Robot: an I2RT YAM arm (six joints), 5 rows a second.
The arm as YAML. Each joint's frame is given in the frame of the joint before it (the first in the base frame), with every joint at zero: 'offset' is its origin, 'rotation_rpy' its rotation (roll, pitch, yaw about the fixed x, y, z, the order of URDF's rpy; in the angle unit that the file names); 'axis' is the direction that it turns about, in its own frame. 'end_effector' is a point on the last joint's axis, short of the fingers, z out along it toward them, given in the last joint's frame.
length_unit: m
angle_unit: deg
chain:
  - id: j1
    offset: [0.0, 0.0, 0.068]
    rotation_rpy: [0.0, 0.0, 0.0]
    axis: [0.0, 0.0, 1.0]
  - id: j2
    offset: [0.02, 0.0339, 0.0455]
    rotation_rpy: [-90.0, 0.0, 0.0]
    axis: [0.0, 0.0, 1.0]
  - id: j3
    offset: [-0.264, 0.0, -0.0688]
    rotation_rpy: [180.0, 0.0, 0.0]
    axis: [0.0, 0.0, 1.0]
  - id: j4
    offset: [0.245, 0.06, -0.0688]
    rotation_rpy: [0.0, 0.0, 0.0]
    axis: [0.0, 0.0, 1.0]
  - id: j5
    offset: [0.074, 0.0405, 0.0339]
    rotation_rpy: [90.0, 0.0, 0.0]
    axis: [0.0, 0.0, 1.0]
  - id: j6
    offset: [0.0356, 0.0, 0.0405]
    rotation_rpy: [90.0, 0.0, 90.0]
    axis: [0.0, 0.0, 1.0]
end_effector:
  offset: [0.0, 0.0, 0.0]
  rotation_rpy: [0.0, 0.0, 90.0]
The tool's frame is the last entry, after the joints.
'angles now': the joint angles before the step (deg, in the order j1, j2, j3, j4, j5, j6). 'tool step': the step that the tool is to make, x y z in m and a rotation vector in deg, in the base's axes. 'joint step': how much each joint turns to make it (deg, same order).
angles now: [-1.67, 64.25, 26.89, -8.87, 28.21, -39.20]
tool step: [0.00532, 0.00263, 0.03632, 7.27, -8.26, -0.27]
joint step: [0.00, -3.86, 5.36, -3.87, -4.98, 6.24]
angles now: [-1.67, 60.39, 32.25, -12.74, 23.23, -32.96]
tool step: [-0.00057, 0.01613, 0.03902, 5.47, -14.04, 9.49]
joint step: [2.99, -5.99, 1.76, 5.97, -8.46, 0.97]
